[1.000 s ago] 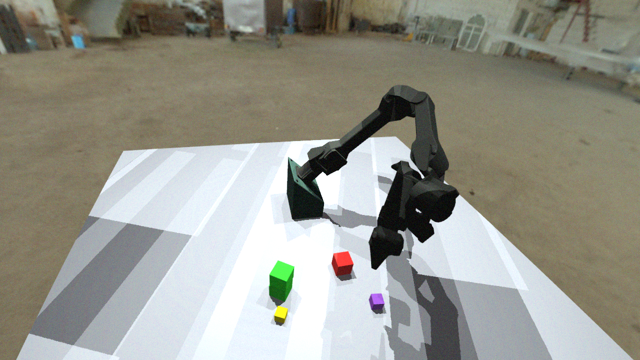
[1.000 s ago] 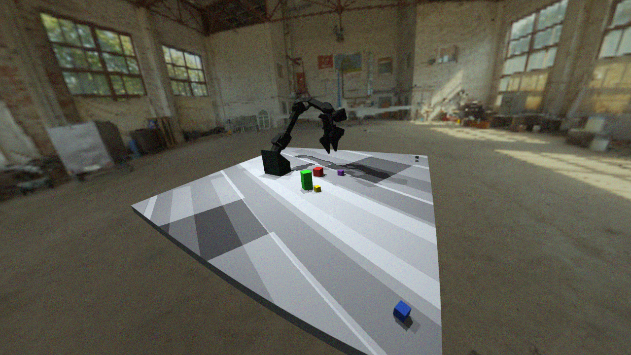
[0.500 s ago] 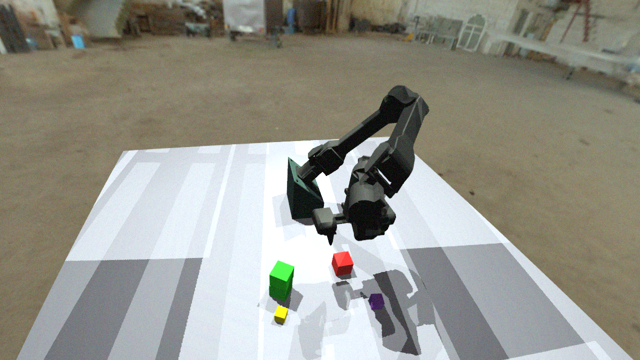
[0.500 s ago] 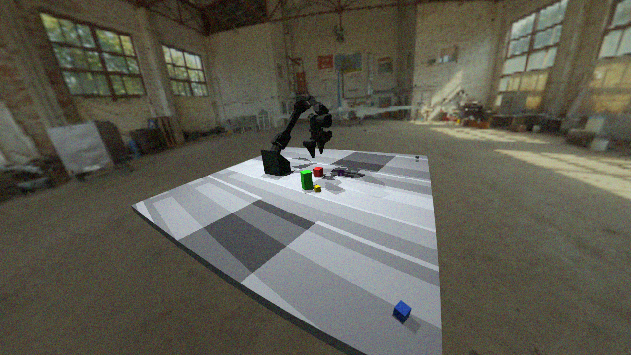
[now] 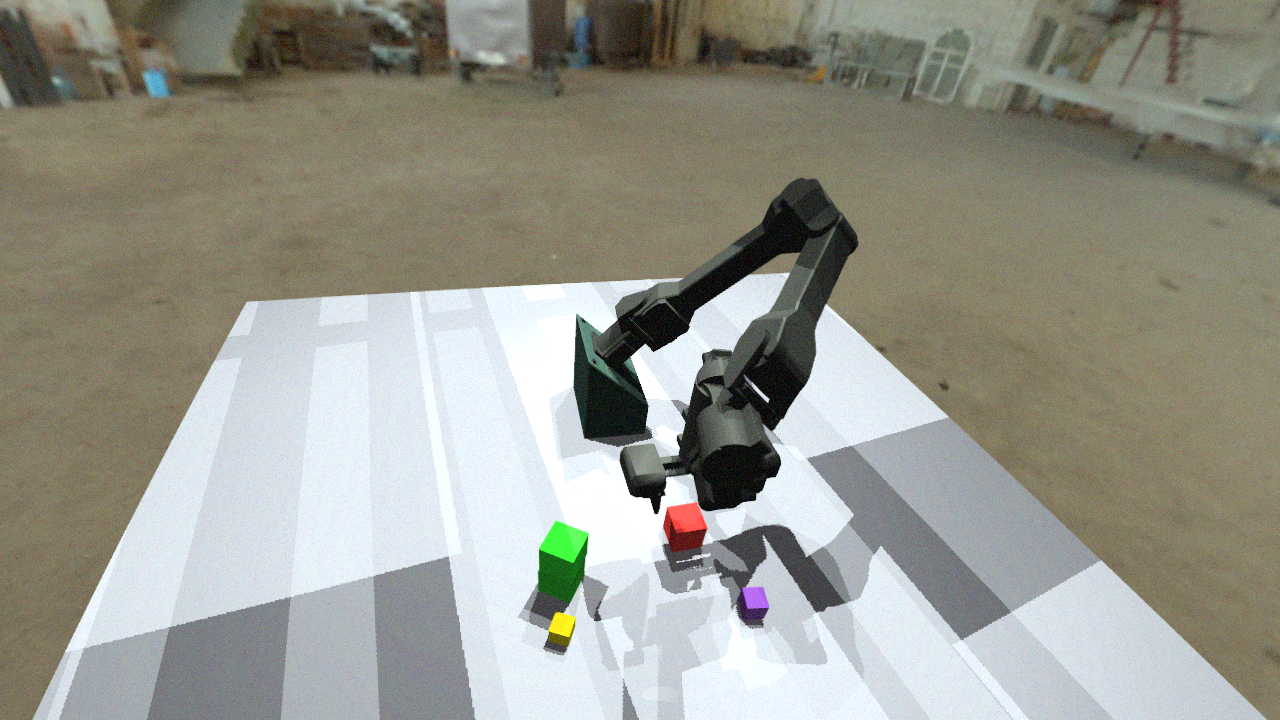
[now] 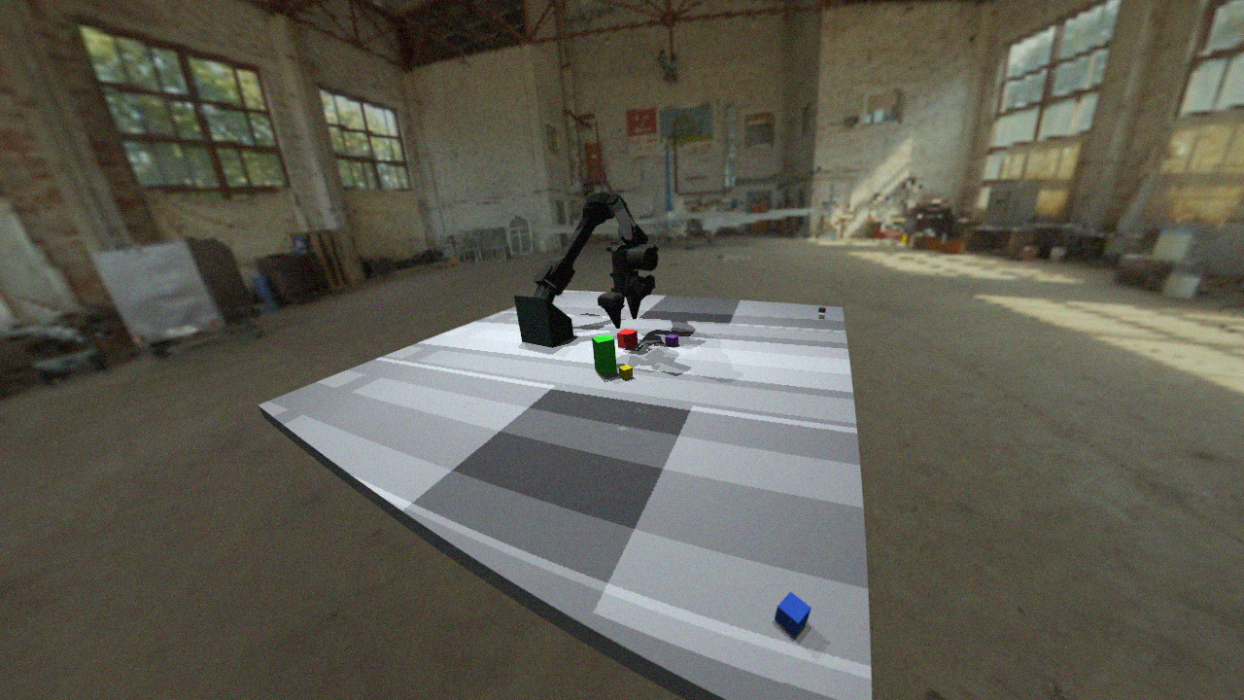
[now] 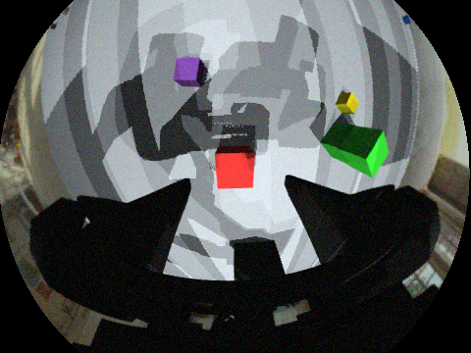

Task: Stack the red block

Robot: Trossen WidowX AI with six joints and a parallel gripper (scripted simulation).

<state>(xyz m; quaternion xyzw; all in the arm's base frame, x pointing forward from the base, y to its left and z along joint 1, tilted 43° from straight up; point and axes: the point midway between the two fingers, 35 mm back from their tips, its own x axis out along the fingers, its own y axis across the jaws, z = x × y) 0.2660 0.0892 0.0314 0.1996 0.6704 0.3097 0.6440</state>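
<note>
Now: gripper tip 50 mm above the red block. From my gripper tip the other things lie so: purple cube 110 mm ahead, 70 mm to the left, 50 mm below; then blue cube 590 mm ahead, 510 mm to the right, 60 mm below; then yellow cube 160 mm to the right, 120 mm ahead, 60 mm below.
</note>
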